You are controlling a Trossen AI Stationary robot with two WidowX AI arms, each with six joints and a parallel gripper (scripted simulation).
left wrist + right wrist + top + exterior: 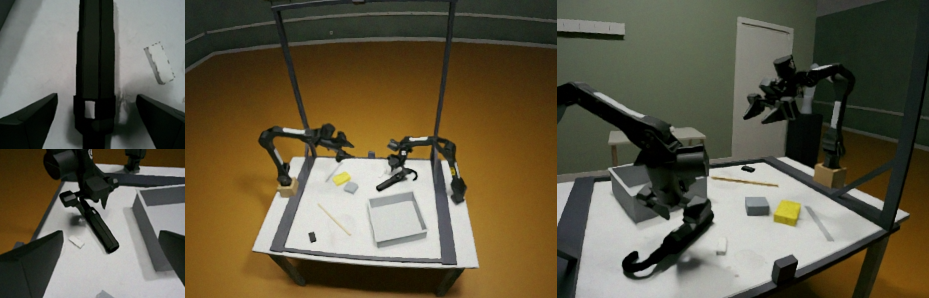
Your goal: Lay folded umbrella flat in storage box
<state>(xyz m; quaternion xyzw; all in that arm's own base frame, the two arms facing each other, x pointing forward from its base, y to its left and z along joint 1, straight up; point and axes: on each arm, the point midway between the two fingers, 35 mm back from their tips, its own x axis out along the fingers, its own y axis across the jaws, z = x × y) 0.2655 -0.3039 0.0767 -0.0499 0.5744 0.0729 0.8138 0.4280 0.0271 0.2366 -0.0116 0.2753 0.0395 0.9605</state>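
My left gripper is now 2 cm short of the black folded umbrella, 1 cm to the right of it and 8 cm above it. Round my left hand: small white piece: 4 cm behind, 10 cm to the right, 9 cm below; grey storage box: 31 cm ahead, 1 cm to the left, 5 cm below; grey block: 9 cm ahead, 29 cm to the right, 8 cm below.
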